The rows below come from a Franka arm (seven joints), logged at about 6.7 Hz.
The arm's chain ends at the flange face. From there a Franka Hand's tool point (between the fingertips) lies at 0.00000 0.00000 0.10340 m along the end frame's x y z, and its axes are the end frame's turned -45 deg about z.
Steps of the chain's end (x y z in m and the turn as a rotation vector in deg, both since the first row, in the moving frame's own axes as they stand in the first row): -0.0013, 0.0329, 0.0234, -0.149, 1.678, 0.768; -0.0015, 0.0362, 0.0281, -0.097, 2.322, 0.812; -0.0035, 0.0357, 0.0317, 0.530, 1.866, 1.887; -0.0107, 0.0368, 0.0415, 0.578, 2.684, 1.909; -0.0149, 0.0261, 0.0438, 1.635, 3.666, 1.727; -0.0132, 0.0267, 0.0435, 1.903, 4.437, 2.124; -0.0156, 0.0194, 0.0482, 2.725, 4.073, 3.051
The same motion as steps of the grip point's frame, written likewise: -0.0222, 0.0247, 0.0234, -1.292, 1.081, 0.768; -0.0238, 0.0276, 0.0280, -1.710, 1.573, 0.812; -0.0247, 0.0245, 0.0316, -0.945, 1.694, 1.887; -0.0295, 0.0212, 0.0414, -1.489, 2.307, 1.909; -0.0223, 0.0106, 0.0435, -1.436, 3.748, 1.727; -0.0202, 0.0129, 0.0431, -1.792, 4.483, 2.124; -0.0161, 0.0046, 0.0478, -0.953, 4.807, 3.051
